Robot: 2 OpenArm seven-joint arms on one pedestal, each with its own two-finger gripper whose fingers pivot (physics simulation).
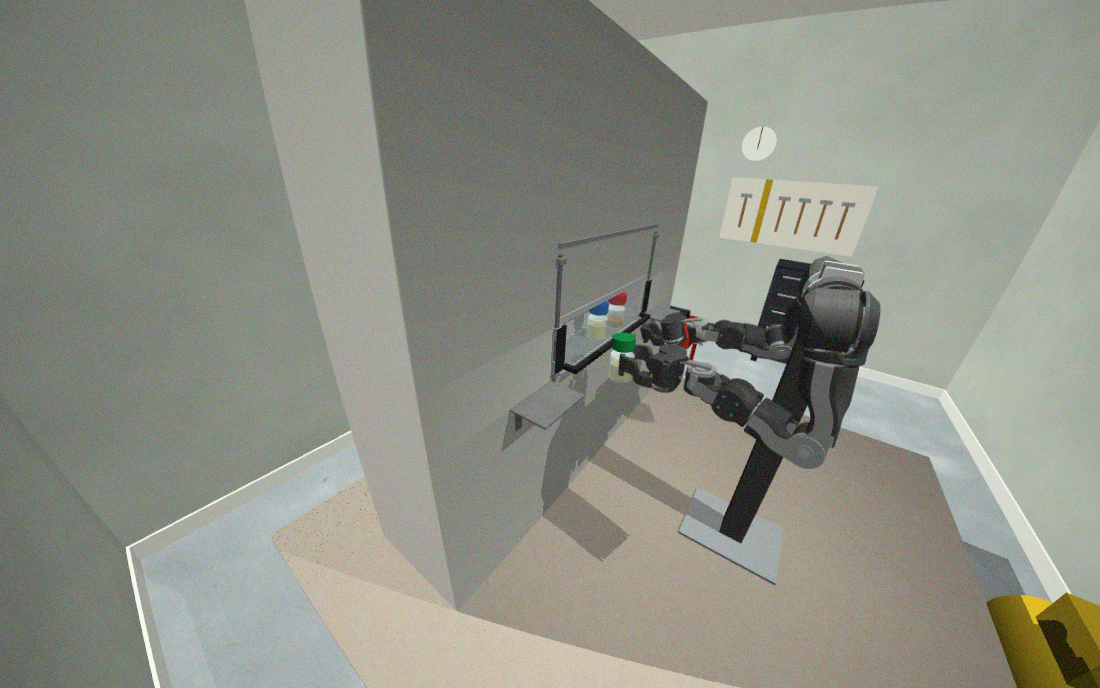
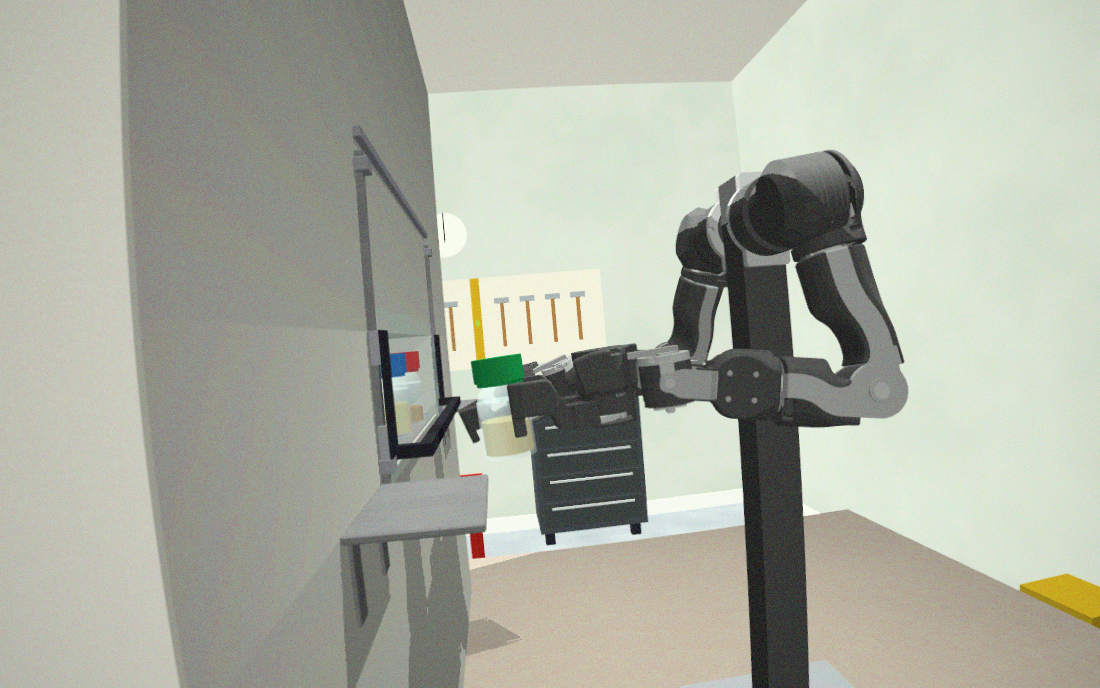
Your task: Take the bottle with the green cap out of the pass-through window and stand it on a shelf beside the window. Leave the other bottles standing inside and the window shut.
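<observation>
The bottle with the green cap (image 1: 623,344) (image 2: 497,370) is upright in mid-air outside the window. My left gripper (image 1: 623,367) (image 2: 512,412) is shut on it. My right gripper (image 1: 647,329) (image 2: 470,420) is shut and empty, close to the window's black bottom bar (image 1: 604,347) (image 2: 429,447), near its far end. The black-edged window pane is low in its rails, its bottom bar near their lower ends; any gap below is hard to tell. The blue-capped bottle (image 1: 597,321) (image 2: 397,364) and the red-capped bottle (image 1: 616,311) (image 2: 412,361) stand behind the pane. A grey shelf (image 1: 547,403) (image 2: 429,507) is below and left of the bottle.
The grey wall (image 1: 486,202) (image 2: 267,243) holds the window and shelf. A dark ledge (image 1: 674,309) shows beyond the window's far end. A red object is partly hidden behind the arms. A dark drawer cabinet (image 1: 782,293) (image 2: 592,478) stands at the back. My pedestal stands right of the wall.
</observation>
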